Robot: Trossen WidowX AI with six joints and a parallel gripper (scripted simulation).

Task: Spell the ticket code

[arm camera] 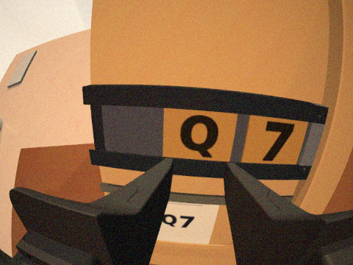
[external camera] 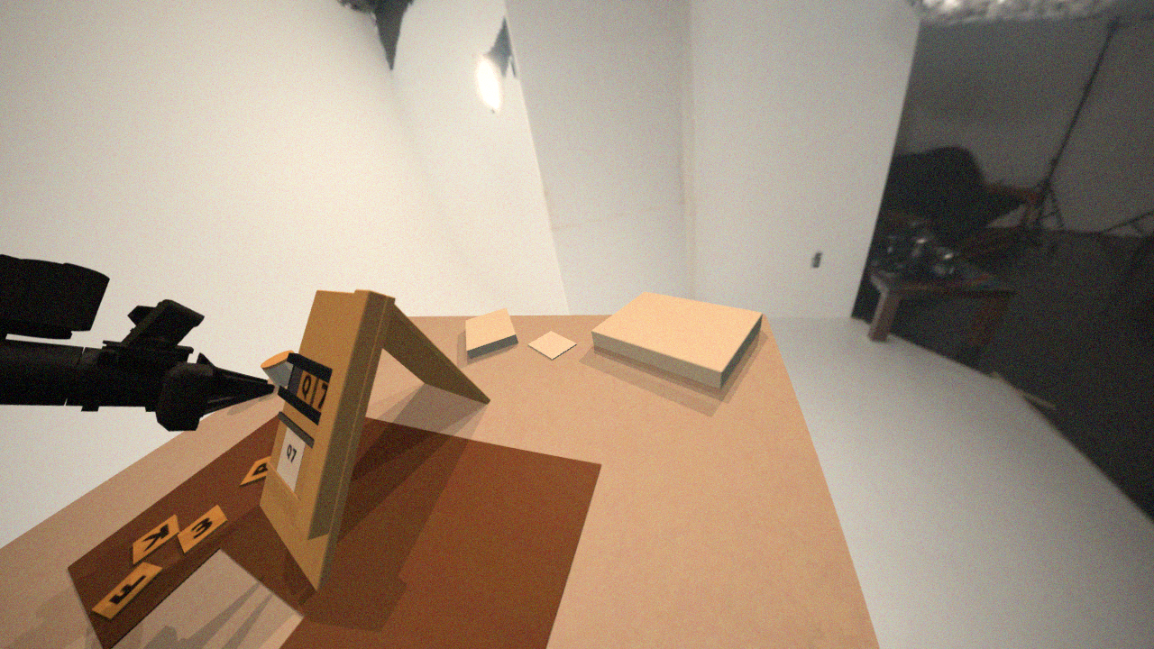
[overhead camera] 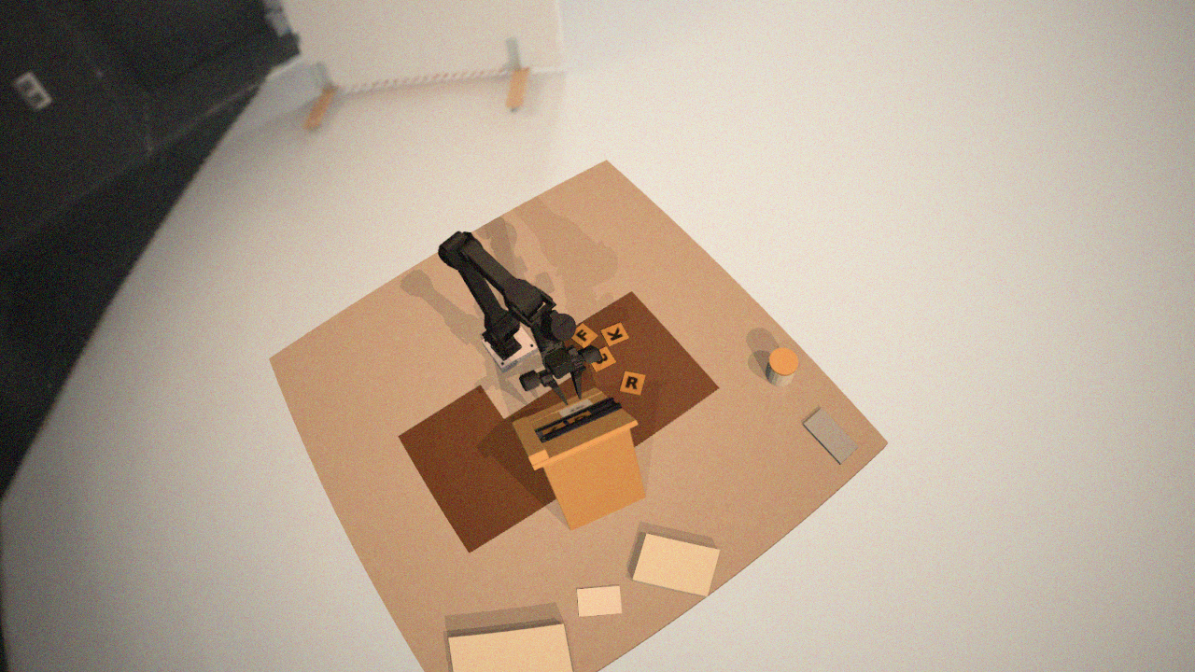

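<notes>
Right now my gripper tip is 110 mm above the white ticket, 30 mm past it and 20 mm to the right of it. Round my gripper tip: large box: 520 mm to the right, 380 mm ahead, 170 mm below; small card: 360 mm ahead, 250 mm to the right, 190 mm below; grey block: 470 mm to the left, 450 mm ahead, 180 mm below.
</notes>
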